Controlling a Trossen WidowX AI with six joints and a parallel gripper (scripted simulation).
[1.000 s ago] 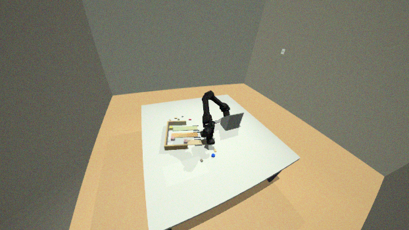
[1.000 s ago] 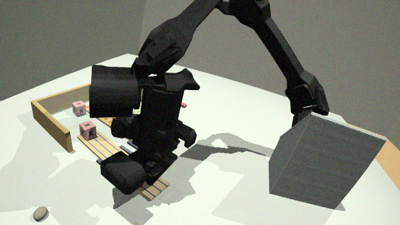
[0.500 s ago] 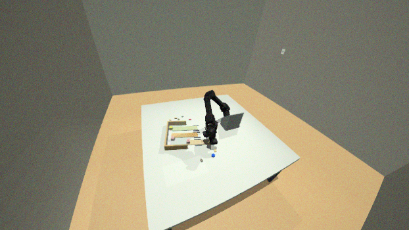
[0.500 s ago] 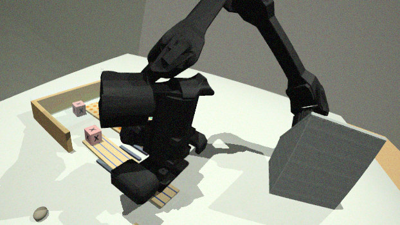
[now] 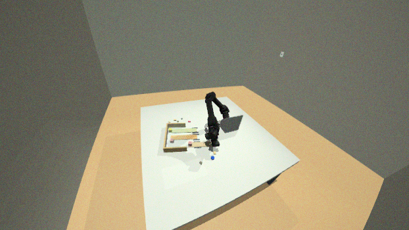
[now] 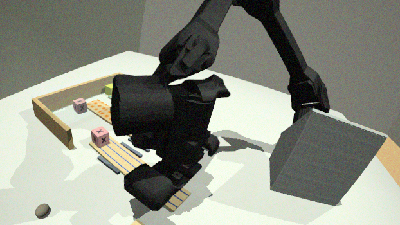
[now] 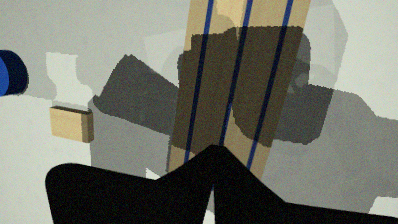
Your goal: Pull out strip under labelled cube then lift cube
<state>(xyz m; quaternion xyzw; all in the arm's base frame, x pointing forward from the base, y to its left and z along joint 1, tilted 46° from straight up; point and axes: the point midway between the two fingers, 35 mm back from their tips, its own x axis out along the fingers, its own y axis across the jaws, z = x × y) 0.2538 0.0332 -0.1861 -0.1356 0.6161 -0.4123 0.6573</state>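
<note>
Now: the orange dotted strip 20 cm ahead of my gripper tip and 19 cm to the right of it. Also, from my gripper tip: blue disc 13 cm to the left, 8 cm ahead; red block 39 cm to the right, 6 cm ahead.
</note>
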